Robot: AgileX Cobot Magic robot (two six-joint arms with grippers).
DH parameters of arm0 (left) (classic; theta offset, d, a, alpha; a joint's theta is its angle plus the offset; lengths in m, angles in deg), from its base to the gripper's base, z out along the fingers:
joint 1: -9.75 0.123 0 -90
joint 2: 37.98 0 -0.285 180
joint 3: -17.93 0 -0.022 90
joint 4: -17.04 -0.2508 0 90
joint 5: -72.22 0 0.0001 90
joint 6: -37.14 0.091 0 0
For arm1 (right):
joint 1: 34.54 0.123 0 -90
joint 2: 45.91 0 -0.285 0
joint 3: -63.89 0 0.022 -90
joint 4: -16.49 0.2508 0 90
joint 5: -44.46 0 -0.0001 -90
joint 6: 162.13 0.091 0 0
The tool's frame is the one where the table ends.
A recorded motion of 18 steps. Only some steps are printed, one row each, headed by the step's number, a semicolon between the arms.
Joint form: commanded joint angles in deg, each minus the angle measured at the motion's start. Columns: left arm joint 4, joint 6, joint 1, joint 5, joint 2, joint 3; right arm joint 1, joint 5, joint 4, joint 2, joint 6, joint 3.
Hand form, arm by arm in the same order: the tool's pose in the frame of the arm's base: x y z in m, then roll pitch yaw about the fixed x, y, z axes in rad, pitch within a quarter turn. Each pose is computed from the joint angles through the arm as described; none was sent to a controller.
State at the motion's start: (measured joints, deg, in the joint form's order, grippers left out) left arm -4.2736 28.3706 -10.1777 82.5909 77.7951 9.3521; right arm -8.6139 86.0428 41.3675 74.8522 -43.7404 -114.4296
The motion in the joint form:
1: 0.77 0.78 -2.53 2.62 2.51 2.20; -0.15 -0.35 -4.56 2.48 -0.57 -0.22
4: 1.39 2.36 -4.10 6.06 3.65 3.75; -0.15 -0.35 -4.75 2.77 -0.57 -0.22
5: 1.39 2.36 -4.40 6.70 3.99 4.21; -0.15 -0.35 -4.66 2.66 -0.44 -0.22
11: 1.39 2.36 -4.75 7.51 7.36 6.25; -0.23 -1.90 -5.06 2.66 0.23 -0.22
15: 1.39 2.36 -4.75 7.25 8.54 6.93; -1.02 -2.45 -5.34 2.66 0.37 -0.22
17: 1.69 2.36 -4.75 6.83 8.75 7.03; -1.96 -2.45 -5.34 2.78 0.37 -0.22
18: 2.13 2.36 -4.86 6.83 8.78 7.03; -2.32 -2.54 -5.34 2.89 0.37 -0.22
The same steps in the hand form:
1: 0.3870 -0.1522 0.1832 2.8741 0.7165 2.4696; 0.3503 0.1923 0.1514 -3.0907 0.3554 -1.8365
4: 0.3855 -0.1622 0.1791 2.8664 0.6610 2.4400; 0.3505 0.1922 0.1494 -3.0929 0.3500 -1.8354
5: 0.3858 -0.1644 0.1782 2.8668 0.6524 2.4381; 0.3504 0.1923 0.1502 -3.0931 0.3523 -1.8385
11: 0.3929 -0.1700 0.1624 2.8758 0.6165 2.4413; 0.3531 0.1918 0.1506 -3.0693 0.3615 -1.8461
15: 0.3960 -0.1716 0.1570 2.8783 0.6124 2.4415; 0.3567 0.1868 0.1507 -3.0588 0.3633 -1.8583
17: 0.3967 -0.1723 0.1562 2.8834 0.6187 2.4455; 0.3597 0.1810 0.1499 -3.0605 0.3619 -1.8753
18: 0.3963 -0.1732 0.1559 2.8909 0.6198 2.4525; 0.3610 0.1787 0.1491 -3.0606 0.3614 -1.8821

